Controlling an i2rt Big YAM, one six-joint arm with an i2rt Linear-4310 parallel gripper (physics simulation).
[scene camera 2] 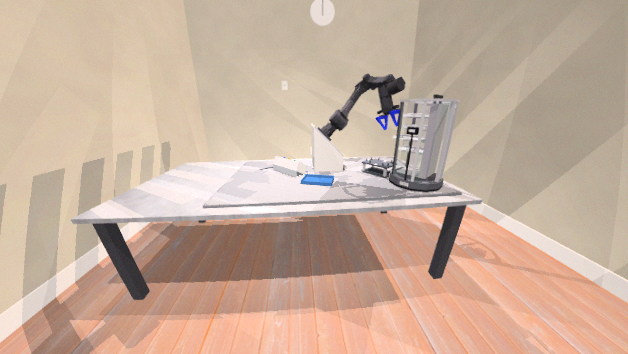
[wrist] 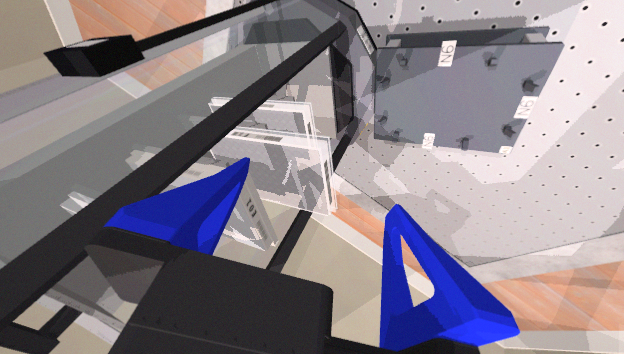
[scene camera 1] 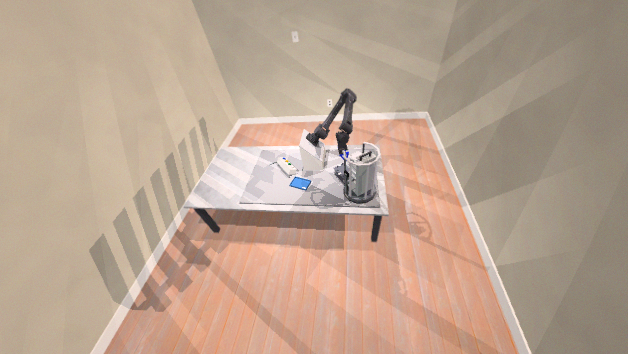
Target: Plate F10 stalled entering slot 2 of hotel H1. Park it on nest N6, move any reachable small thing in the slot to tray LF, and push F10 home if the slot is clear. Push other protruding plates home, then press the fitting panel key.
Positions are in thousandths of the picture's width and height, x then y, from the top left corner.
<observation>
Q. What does my gripper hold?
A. Nothing.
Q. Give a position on a clear cylindrical plate rack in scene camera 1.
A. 574, 504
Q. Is my gripper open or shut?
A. Open.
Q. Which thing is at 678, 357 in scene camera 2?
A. A clear cylindrical plate rack.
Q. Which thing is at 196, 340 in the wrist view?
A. A clear cylindrical plate rack.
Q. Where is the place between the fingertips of my gripper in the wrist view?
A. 517, 532
</observation>
